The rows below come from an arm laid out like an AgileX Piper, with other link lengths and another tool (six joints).
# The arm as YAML. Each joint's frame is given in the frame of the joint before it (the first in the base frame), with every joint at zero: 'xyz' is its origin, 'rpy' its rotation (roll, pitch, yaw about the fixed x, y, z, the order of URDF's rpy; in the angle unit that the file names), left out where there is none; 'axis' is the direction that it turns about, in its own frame. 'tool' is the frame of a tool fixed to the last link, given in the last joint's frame.
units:
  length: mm
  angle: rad
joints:
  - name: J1
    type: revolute
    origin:
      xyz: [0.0, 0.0, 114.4]
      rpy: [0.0, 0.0, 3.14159]
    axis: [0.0, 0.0, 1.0]
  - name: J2
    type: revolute
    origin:
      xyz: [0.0, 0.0, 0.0]
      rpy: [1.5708, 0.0, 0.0]
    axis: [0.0, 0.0, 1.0]
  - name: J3
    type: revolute
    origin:
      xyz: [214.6, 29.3, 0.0]
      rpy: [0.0, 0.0, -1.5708]
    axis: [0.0, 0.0, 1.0]
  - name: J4
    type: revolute
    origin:
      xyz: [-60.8, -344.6, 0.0]
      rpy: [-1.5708, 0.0, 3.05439]
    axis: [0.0, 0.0, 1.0]
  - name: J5
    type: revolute
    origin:
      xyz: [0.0, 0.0, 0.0]
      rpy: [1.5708, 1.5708, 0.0]
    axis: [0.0, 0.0, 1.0]
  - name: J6
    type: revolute
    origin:
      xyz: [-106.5, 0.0, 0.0]
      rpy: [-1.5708, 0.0, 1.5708]
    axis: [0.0, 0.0, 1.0]
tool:
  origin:
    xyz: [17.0, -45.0, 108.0]
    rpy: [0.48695, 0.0, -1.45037]
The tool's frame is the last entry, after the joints.
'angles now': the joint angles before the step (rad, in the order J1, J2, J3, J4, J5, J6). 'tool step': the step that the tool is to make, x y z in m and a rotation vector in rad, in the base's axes. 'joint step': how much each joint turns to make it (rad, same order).
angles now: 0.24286 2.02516 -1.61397 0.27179 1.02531 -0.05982
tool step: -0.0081 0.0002 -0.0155 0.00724 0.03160 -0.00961
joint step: 0.00001 0.00334 0.03975 0.01701 -0.01474 0.00003
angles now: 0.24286 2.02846 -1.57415 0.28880 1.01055 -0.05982
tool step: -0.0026 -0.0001 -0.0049 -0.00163 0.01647 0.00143
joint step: -0.00002 0.00881 0.00028 0.00171 0.00762 -0.00005
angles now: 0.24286 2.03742 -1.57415 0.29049 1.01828 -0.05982
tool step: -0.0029 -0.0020 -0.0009 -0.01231 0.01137 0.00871
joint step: 0.00002 -0.00020 -0.00202 -0.01178 0.01688 0.00004
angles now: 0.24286 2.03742 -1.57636 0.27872 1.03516 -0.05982
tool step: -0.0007 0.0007 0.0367 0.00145 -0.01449 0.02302
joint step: -0.00010 -0.04753 -0.04214 -0.00941 0.07819 -0.00007
